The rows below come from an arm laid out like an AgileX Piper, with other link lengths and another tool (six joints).
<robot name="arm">
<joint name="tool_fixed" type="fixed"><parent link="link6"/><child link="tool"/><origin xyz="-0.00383 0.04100 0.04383" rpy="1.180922 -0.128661 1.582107"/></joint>
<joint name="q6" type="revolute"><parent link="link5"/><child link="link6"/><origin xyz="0.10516 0.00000 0.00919" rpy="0.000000 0.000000 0.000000"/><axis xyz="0.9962 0 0.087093"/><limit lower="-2.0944" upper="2.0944"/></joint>
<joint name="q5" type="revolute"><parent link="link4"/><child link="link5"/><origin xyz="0.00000 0.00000 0.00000" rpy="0.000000 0.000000 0.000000"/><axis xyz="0 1 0"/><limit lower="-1.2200" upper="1.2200"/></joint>
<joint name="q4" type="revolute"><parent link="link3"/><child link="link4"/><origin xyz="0.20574 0.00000 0.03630" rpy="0.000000 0.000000 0.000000"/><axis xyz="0.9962 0 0.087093"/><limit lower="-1.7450" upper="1.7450"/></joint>
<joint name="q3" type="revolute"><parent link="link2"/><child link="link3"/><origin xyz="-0.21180 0.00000 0.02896" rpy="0.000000 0.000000 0.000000"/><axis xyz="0 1 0"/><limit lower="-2.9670" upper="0.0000"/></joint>
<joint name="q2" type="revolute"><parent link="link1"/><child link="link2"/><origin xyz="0.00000 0.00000 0.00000" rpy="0.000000 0.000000 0.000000"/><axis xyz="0 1 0"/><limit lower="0.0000" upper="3.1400"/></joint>
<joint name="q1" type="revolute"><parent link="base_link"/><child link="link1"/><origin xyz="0.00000 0.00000 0.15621" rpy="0.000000 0.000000 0.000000"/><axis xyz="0 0 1"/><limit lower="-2.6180" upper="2.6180"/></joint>
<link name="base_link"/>
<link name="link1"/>
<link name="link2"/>
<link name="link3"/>
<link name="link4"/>
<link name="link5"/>
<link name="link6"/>
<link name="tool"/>
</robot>
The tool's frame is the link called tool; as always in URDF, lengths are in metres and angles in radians.
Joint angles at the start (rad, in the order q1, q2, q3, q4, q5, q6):
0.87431, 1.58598, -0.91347, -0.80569, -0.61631, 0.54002
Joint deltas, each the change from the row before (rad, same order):
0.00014, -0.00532, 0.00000, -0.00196, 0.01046, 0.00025
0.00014, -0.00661, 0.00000, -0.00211, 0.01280, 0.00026
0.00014, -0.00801, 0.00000, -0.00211, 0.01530, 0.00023
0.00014, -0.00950, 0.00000, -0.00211, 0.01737, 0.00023
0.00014, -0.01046, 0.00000, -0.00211, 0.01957, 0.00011
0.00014, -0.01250, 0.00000, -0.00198, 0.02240, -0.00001
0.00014, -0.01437, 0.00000, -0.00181, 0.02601, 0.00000
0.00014, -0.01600, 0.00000, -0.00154, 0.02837, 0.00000
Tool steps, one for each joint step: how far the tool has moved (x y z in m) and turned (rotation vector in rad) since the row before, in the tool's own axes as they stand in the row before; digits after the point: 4 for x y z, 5 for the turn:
-0.0002, 0.0005, -0.0001, 0.00406, -0.00433, -0.00509
-0.0002, 0.0007, -0.0001, 0.00475, -0.00556, -0.00613
-0.0003, 0.0009, -0.0002, 0.00539, -0.00700, -0.00716
-0.0004, 0.0012, -0.0002, 0.00559, -0.00822, -0.00810
-0.0005, 0.0012, -0.0003, 0.00637, -0.00955, -0.00894
-0.0006, 0.0016, -0.0004, 0.00658, -0.01133, -0.01017
-0.0009, 0.0019, -0.0005, 0.00753, -0.01370, -0.01127
-0.0010, 0.0022, -0.0007, 0.00766, -0.01545, -0.01191

